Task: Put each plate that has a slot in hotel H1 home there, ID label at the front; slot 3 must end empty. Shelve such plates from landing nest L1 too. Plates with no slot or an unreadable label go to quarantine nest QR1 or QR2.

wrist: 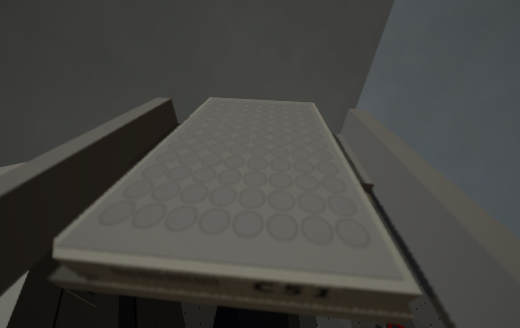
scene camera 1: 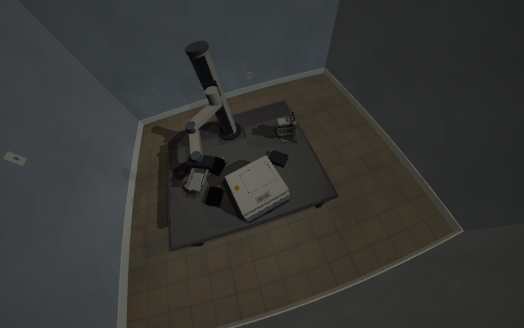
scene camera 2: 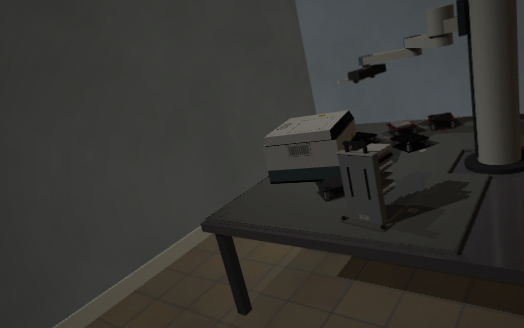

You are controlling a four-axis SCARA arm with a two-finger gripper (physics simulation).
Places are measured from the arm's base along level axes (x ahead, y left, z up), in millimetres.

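Where they show: gripper, between the fingertips: [wrist: 257, 119] [scene camera 1: 195, 184] [scene camera 2: 347, 79]; arm's base, origin of its link: [scene camera 1: 230, 131] [scene camera 2: 499, 163].
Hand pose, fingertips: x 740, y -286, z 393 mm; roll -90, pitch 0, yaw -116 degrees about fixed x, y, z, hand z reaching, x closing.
Observation:
Each offset is from my fingertips to the top centre of the thing. "pt": to the spot under its first point.
My gripper [scene camera 1: 196, 180] [scene camera 2: 344, 81] [wrist: 257, 119] is shut on a pale well plate @[22 mm back, 10 mm left, 1 mm up] [wrist: 245, 200], held level high above the table. The plate's near edge carries a blurred barcode and a label that looks like C51. Hotel H1 @[416 mm back, 854 mm left, 84 mm down] [scene camera 1: 294, 129] [scene camera 2: 356, 190] is an upright grey rack, far from the gripper; its slot contents are too small to tell. A red-rimmed nest @[390 mm back, 274 mm right, 325 mm down] [scene camera 1: 179, 172] [scene camera 2: 442, 120] stands at the table's far side. A second red-rimmed nest @[pt 222 mm back, 114 mm right, 325 mm down] [scene camera 2: 401, 126] bears something whitish; the held plate partly hides it in the first scene view. Nest names are not readable.
A large white instrument @[62 mm ahead, 395 mm left, 134 mm down] [scene camera 1: 257, 186] [scene camera 2: 300, 150] stands beside the nests. A black nest @[21 mm back, 10 mm left, 325 mm down] [scene camera 1: 215, 196] [scene camera 2: 366, 136] lies beside it, another black nest @[197 mm back, 664 mm left, 325 mm down] [scene camera 1: 279, 158] [scene camera 2: 330, 190] lies between it and the hotel, and a third @[320 mm back, 80 mm left, 321 mm down] [scene camera 2: 410, 141] lies nearer the arm's column [scene camera 1: 225, 112] [scene camera 2: 495, 90].

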